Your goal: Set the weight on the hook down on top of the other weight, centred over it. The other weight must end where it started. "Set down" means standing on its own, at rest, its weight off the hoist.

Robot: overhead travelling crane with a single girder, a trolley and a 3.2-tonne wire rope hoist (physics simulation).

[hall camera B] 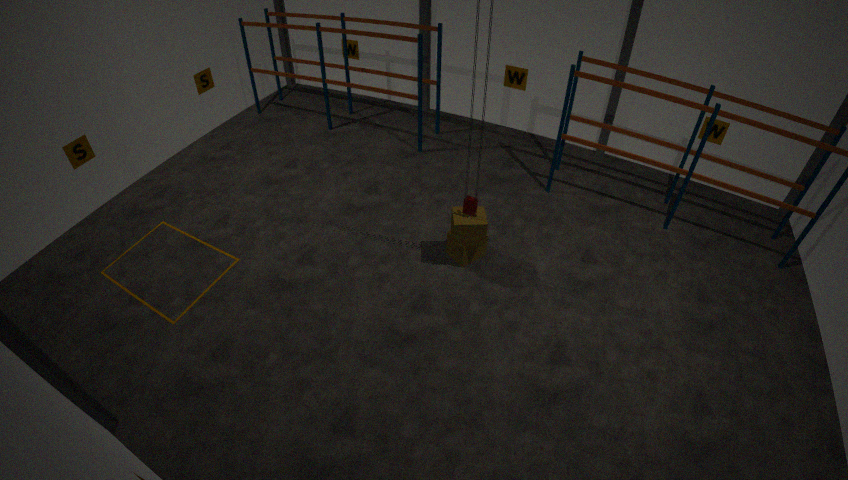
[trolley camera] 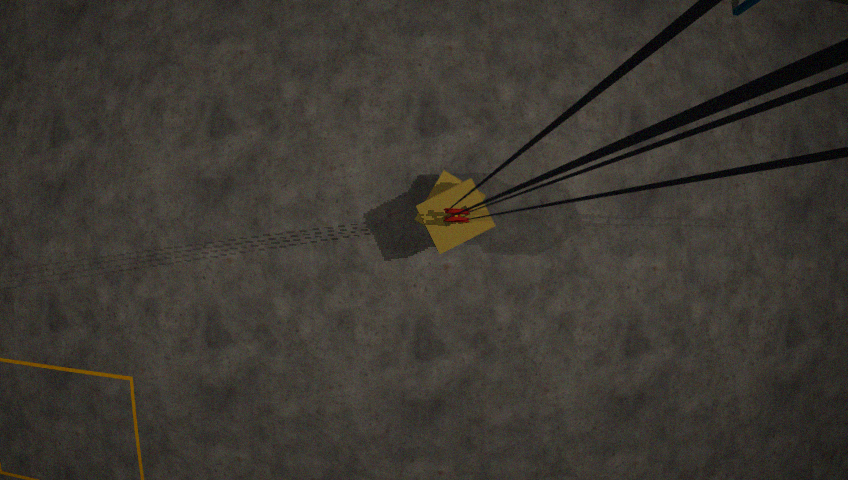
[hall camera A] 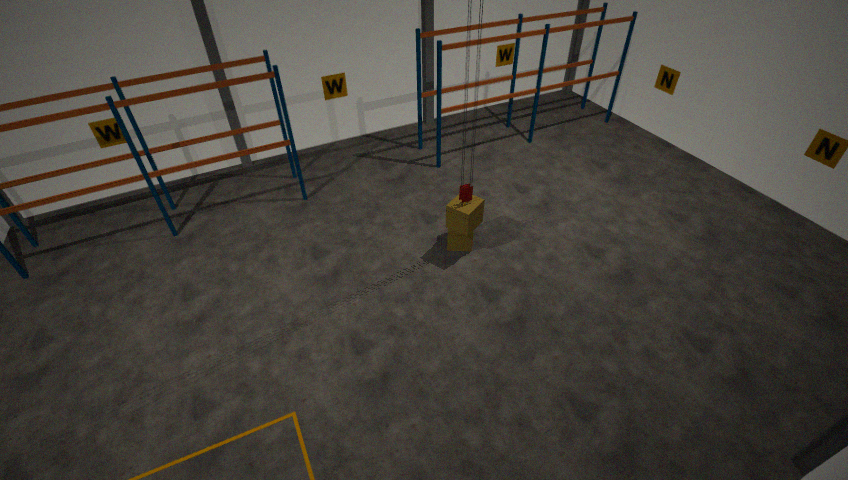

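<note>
The hook block [hall camera A: 465,192] [hall camera B: 470,205] [trolley camera: 456,215] is red and hangs on ropes directly above the upper yellow weight [hall camera A: 457,217] [hall camera B: 470,217] [trolley camera: 455,236], which is on the hook. The lower yellow weight [hall camera A: 459,242] [hall camera B: 467,254] [trolley camera: 447,177] stands on the floor beneath it and is largely hidden. In the trolley camera the upper weight is turned relative to the lower one, whose corner shows past its top edge. In hall camera A the upper weight overhangs to the right. Whether the two weights touch I cannot tell.
Blue and orange racks stand along the W wall, one at the left [hall camera A: 142,166] [hall camera B: 420,92] and one at the right [hall camera A: 438,104] [hall camera B: 554,160]. A yellow outline [hall camera A: 211,446] [hall camera B: 201,240] [trolley camera: 65,368] is marked on the floor, away from the weights.
</note>
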